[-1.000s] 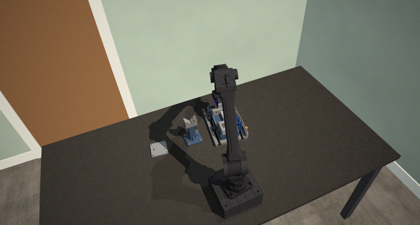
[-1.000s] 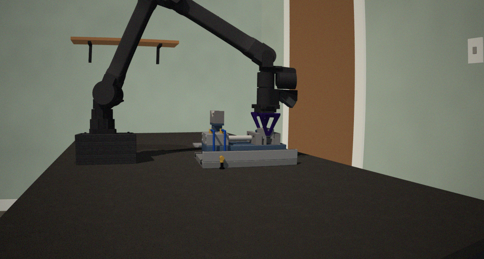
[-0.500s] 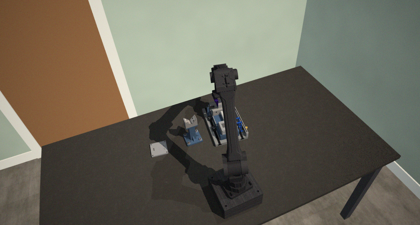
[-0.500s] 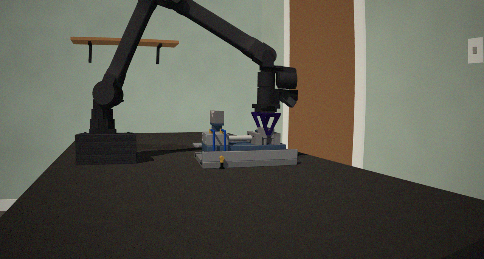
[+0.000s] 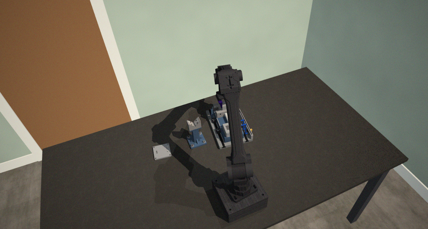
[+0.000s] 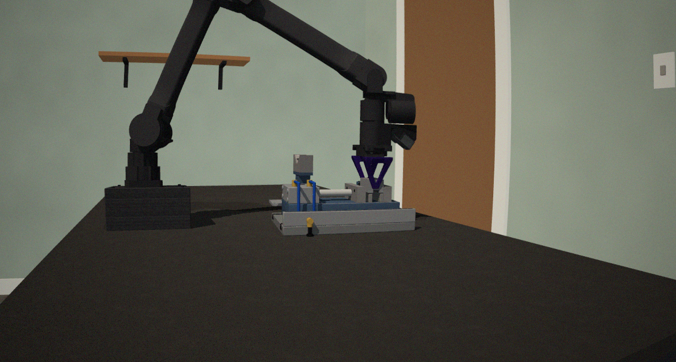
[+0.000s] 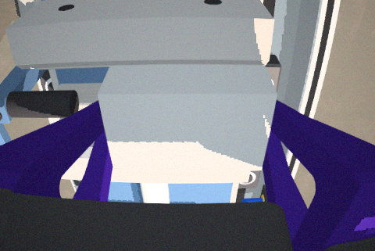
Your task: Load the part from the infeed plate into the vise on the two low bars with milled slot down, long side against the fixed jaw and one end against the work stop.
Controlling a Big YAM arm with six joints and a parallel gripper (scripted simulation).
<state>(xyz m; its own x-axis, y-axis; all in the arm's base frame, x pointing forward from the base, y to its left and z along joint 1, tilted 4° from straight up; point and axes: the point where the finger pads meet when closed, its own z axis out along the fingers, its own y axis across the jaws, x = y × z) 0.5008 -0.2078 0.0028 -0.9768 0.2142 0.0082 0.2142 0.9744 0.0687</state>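
My gripper is now 1 cm above the part. Round my hand: grey infeed plate: 5 cm behind, 43 cm to the left, 10 cm below.
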